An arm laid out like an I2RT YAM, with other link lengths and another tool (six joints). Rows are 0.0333 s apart.
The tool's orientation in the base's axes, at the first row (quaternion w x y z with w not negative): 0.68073 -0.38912 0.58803 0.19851
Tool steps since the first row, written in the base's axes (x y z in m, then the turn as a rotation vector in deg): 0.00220 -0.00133 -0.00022 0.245 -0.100 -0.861; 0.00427 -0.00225 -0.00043 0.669 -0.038 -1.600; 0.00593 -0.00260 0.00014 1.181 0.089 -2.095; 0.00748 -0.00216 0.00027 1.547 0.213 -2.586; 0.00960 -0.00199 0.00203 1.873 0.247 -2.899; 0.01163 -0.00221 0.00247 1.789 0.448 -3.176; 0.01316 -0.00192 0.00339 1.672 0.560 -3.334
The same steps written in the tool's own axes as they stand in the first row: 0.00096 -0.00236 0.00041 0.897 0.015 0.077; 0.00181 -0.00437 0.00104 1.689 -0.036 0.394; 0.00172 -0.00597 0.00185 2.255 -0.184 0.819; 0.00186 -0.00686 0.00319 2.785 -0.228 1.148; 0.00064 -0.00882 0.00470 3.153 -0.352 1.382; 0.00073 -0.01056 0.00584 3.360 -0.084 1.480; 0.00014 -0.01177 0.00706 3.463 0.117 1.489
